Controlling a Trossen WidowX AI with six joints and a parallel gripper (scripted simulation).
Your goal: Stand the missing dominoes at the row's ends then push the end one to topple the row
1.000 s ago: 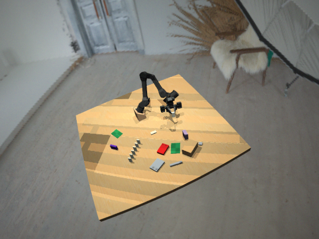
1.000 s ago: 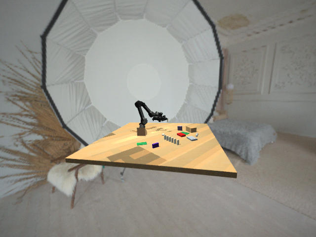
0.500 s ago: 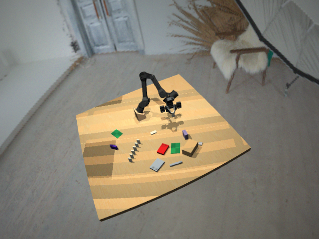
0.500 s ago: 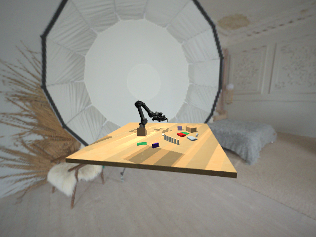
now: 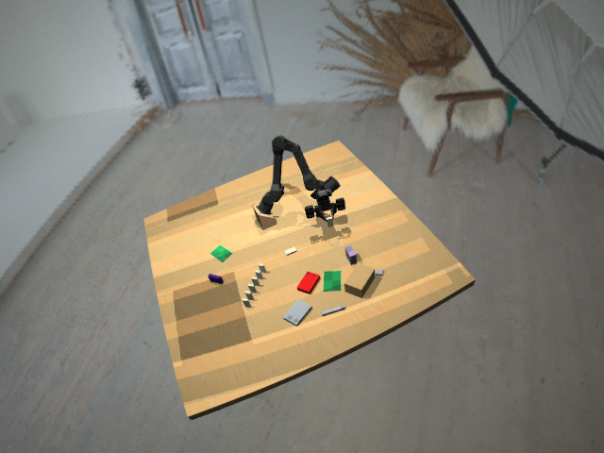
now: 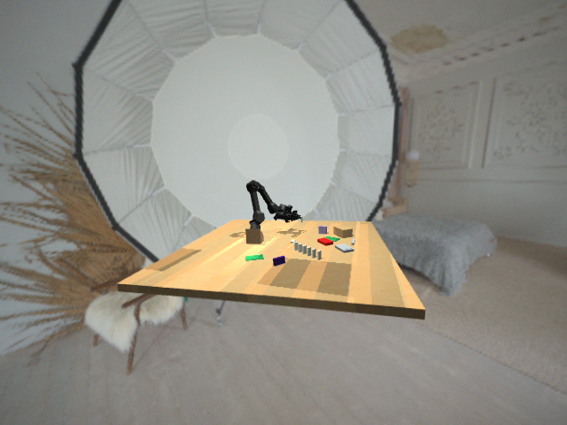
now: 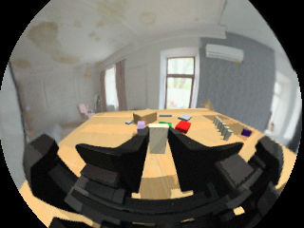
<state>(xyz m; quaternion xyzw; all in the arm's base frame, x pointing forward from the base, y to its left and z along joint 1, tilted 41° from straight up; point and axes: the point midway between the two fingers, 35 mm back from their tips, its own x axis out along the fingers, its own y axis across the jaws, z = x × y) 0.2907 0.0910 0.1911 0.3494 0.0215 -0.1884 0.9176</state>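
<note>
My gripper tip is 15 cm short of the lilac block, 1 cm to the left of it and 10 cm above it. Round my gripper tip: red tile (15 cm ahead, 23 cm to the right, 12 cm below); then grey piece (30 cm ahead, 4 cm to the left, 12 cm below); then brown box (29 cm ahead, 6 cm to the right, 10 cm below).
</note>
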